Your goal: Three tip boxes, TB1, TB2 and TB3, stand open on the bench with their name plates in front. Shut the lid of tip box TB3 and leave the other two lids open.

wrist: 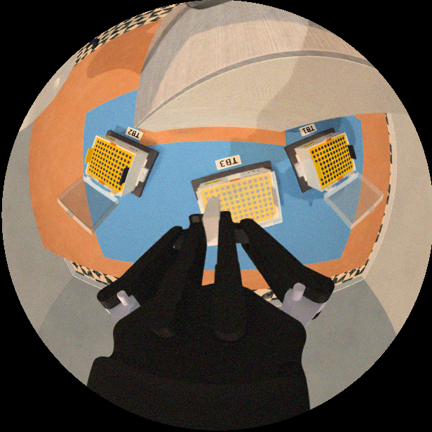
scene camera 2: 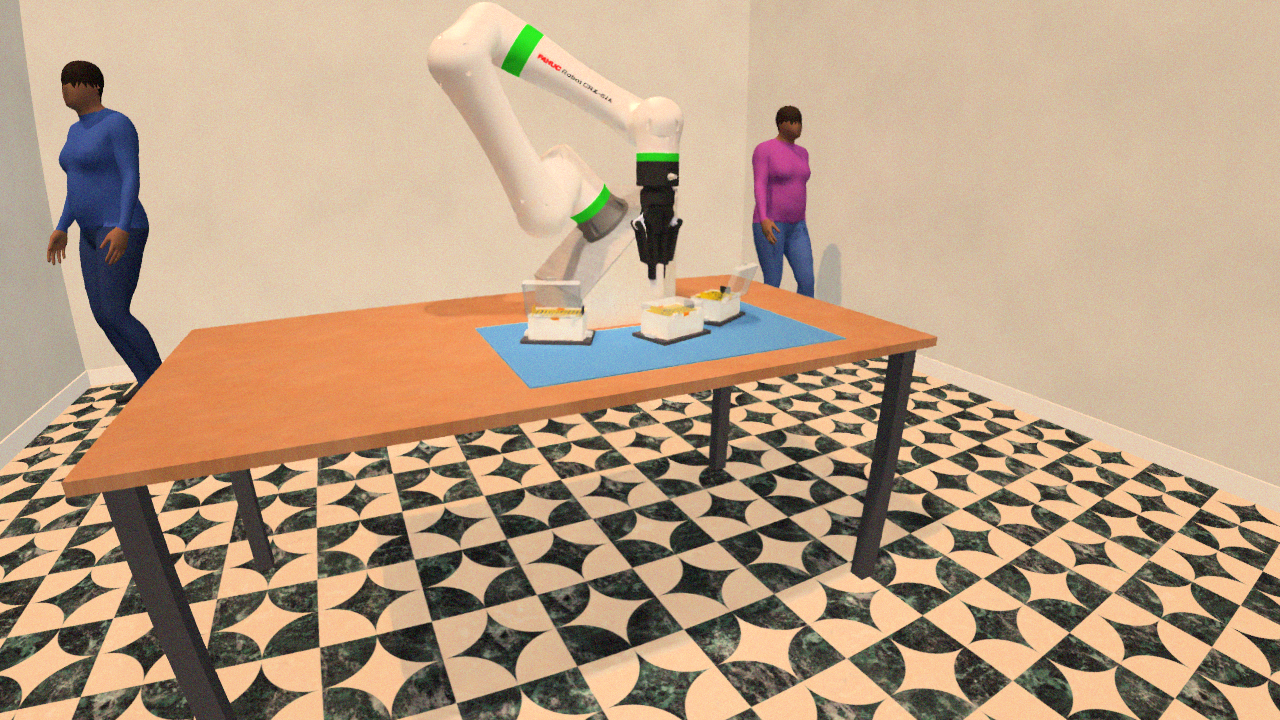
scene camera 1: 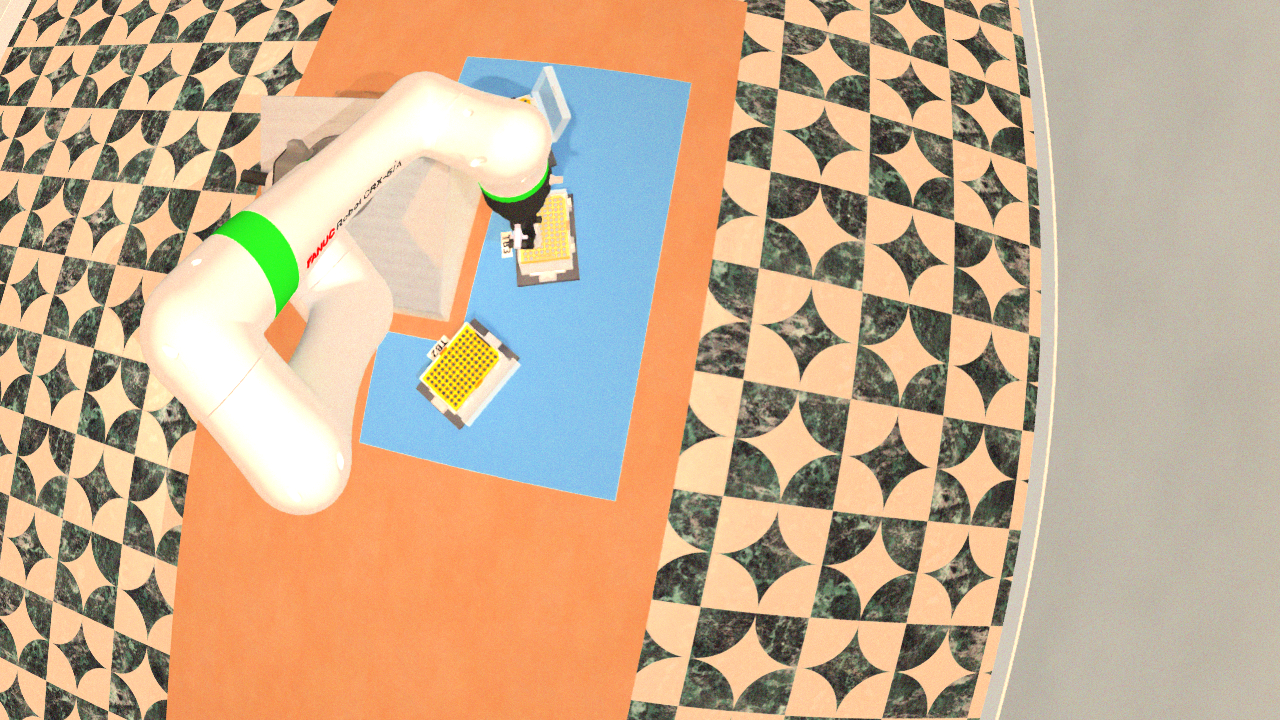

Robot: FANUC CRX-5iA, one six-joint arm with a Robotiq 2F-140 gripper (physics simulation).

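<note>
Tip box TB3 stands mid-mat; its clear lid lies down over the yellow tip rack, which looks pale through it. Its name plate lies in front. TB2 is open, its clear lid raised. TB1 is open, its lid raised; the arm hides most of this box in scene camera 1. My gripper is shut and empty, pointing down a little above TB3.
The boxes stand on a blue mat on an orange bench. The grey robot pedestal rises beside the name plates. One person in blue and one in magenta are beyond the bench.
</note>
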